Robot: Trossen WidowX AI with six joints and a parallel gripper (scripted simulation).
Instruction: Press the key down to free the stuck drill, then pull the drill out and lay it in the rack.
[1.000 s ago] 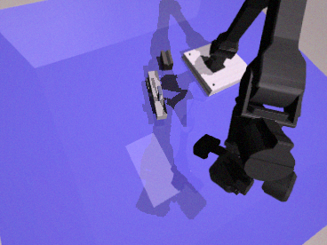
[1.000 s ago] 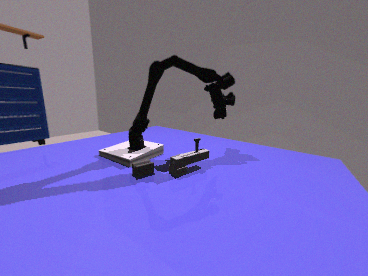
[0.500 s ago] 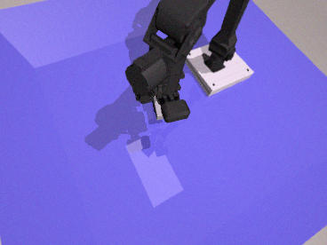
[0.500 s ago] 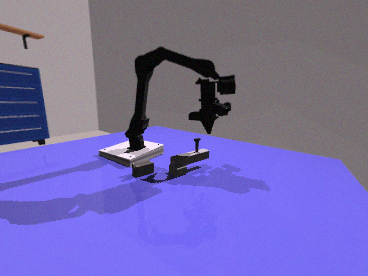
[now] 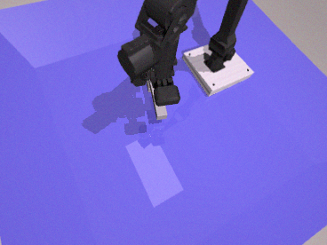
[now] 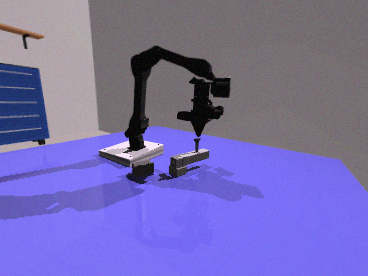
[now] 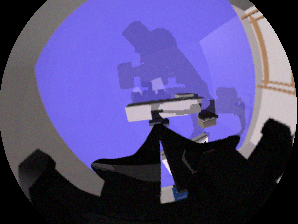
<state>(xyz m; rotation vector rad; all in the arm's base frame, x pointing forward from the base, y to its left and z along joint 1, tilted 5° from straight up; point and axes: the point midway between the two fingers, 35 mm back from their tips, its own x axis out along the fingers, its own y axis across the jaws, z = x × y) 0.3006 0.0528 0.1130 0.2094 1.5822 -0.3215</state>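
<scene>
Now: the small dark key 40 mm below my gripper tip. From my gripper tip the other things lie so: grey rack 170 mm to the right, 140 mm behind, 110 mm below; then grey holder block 90 mm below, 30 mm to the right, 10 mm behind; then tan drill 80 mm below, 50 mm to the right, 20 mm behind.
</scene>
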